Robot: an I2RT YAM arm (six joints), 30 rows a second.
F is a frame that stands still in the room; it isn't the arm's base.
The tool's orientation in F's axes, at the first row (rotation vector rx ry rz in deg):
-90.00 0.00 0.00
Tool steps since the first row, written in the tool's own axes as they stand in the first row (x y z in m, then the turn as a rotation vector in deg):
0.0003 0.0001 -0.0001 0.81 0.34 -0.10
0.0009 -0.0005 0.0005 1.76 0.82 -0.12
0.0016 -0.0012 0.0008 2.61 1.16 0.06
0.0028 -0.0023 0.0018 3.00 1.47 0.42
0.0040 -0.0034 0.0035 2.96 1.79 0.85
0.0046 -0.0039 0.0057 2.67 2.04 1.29
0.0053 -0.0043 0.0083 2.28 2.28 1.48
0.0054 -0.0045 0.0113 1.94 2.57 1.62
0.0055 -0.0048 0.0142 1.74 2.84 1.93
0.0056 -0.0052 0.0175 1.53 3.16 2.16
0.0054 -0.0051 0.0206 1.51 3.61 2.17
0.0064 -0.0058 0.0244 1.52 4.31 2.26
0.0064 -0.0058 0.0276 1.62 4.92 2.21
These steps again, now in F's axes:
0.0003 -0.0001 -0.0001 0.81 -0.10 -0.34
0.0009 0.0005 0.0005 1.76 -0.12 -0.82
0.0016 0.0008 0.0012 2.61 0.06 -1.16
0.0028 0.0018 0.0023 3.00 0.42 -1.47
0.0040 0.0035 0.0034 2.96 0.85 -1.79
0.0046 0.0057 0.0039 2.67 1.29 -2.04
0.0053 0.0083 0.0043 2.28 1.48 -2.28
0.0054 0.0113 0.0045 1.94 1.62 -2.57
0.0055 0.0142 0.0048 1.74 1.93 -2.84
0.0056 0.0175 0.0052 1.53 2.16 -3.16
0.0054 0.0206 0.0051 1.51 2.17 -3.61
0.0064 0.0244 0.0058 1.52 2.26 -4.31
0.0064 0.0276 0.0058 1.62 2.21 -4.92

